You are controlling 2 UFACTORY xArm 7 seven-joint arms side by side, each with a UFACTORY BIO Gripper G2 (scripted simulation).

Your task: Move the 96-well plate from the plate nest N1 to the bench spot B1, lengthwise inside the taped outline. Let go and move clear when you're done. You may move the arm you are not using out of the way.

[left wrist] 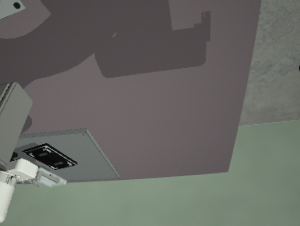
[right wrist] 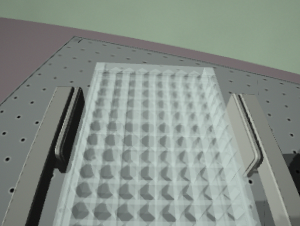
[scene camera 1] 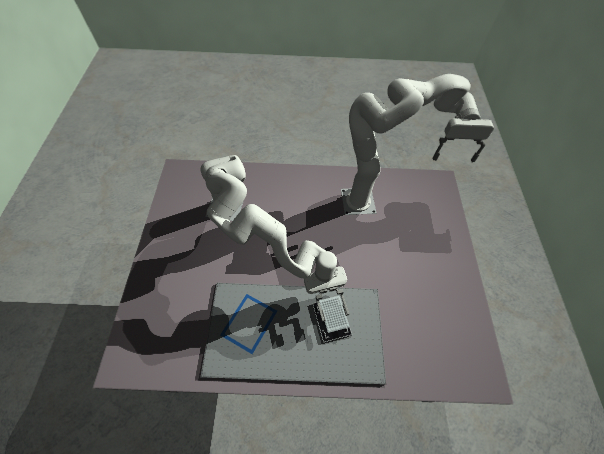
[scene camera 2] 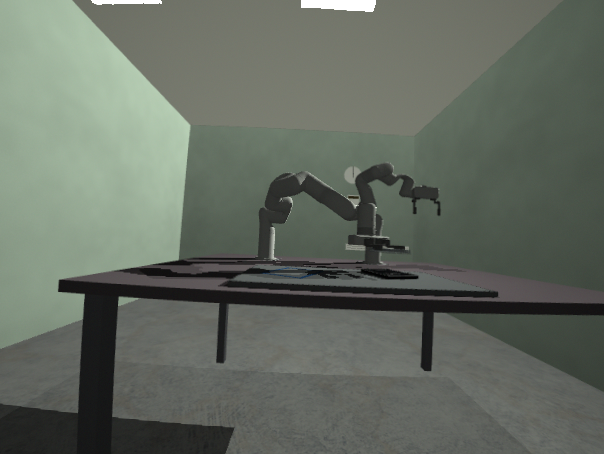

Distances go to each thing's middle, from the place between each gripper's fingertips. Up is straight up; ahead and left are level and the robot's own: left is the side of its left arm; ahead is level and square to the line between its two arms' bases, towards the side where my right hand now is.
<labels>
Right now my right hand is 1 cm above the white 96-well plate (scene camera 1: 332, 307).
Now: left hand 56 cm short of the white 96-well plate, 55 cm to the left of it and 25 cm above it.
</labels>
